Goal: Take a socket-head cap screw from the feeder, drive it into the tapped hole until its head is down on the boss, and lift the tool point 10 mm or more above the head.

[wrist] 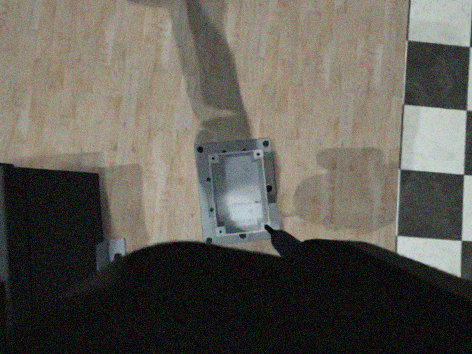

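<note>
The screwdriver [267, 227] comes up from the dark tool body at the bottom of the wrist view. Its tip overlaps the lower right corner of the grey rectangular housing [204, 195] and covers the corner boss there. Whether the tip touches the boss, and whether a screw is on it, cannot be told. The other corner bosses, at the upper left [214, 158], upper right [258, 154] and lower left [220, 231], each show a small dark hole. A black block, seemingly the feeder [55, 215], stands at the left, with a small grey bracket [118, 247] at its right side. No loose screw can be made out.
The housing stands on a light wood table top [320, 100]. A black-and-white checkered strip [434, 75] runs along the right. Shadows of the arm fall above and right of the housing. The dark tool body hides the lower part of the view.
</note>
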